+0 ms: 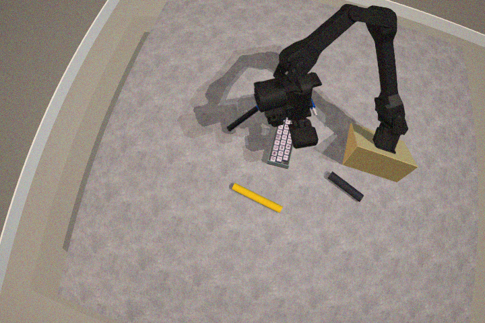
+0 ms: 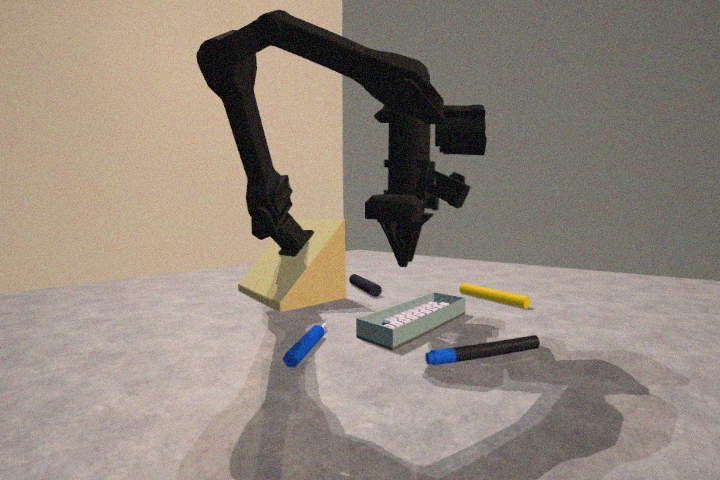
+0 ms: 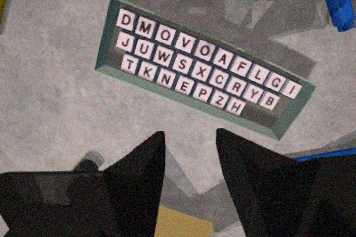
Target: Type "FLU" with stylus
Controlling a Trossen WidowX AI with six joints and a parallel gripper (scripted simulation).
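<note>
My gripper tip is now 14 cm to the left of the blue stylus, 8 cm above it and 3 cm past it. Also, from my gripper tip: yellow stick: 19 cm to the left, 8 cm below, 5 cm ahead; then blue-capped pen: 13 cm ahead, 8 cm below, 6 cm to the right; then grey stylus tip: 11 cm to the right, 8 cm below, 5 cm behind.
</note>
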